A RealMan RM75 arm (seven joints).
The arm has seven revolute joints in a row. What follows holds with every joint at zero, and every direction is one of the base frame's. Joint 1 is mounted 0.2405 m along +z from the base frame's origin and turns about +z. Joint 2 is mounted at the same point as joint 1 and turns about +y. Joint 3 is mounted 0.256 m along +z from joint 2 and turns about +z. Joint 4 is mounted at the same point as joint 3 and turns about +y. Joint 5 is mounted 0.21 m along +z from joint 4 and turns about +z. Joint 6 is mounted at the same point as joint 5 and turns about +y. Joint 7 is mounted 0.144 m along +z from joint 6 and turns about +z. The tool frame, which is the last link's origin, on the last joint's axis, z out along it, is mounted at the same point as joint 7; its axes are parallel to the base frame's.
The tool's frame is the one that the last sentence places.
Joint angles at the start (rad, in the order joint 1, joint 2, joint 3, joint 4, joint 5, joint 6, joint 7):
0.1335 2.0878 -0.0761 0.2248 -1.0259 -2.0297 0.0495
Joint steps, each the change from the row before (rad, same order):
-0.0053 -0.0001 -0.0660 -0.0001 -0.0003 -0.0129 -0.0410
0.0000 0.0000 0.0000 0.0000 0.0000 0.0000 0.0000
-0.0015 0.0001 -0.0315 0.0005 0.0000 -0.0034 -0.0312
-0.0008 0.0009 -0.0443 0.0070 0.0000 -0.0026 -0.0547
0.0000 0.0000 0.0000 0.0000 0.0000 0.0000 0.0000
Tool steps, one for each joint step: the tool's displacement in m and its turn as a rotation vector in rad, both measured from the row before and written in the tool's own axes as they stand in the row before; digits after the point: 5 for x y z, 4 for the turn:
-0.00128 0.00591 -0.00414 -0.0587 0.0049 -0.0220
0.00000 0.00000 0.00000 0.0000 0.0000 0.0000
-0.00026 0.00317 -0.00171 -0.0281 0.0037 -0.0208
-0.00001 0.00577 -0.00279 -0.0377 0.0086 -0.0338
0.00000 0.00000 0.00000 0.0000 0.0000 0.0000

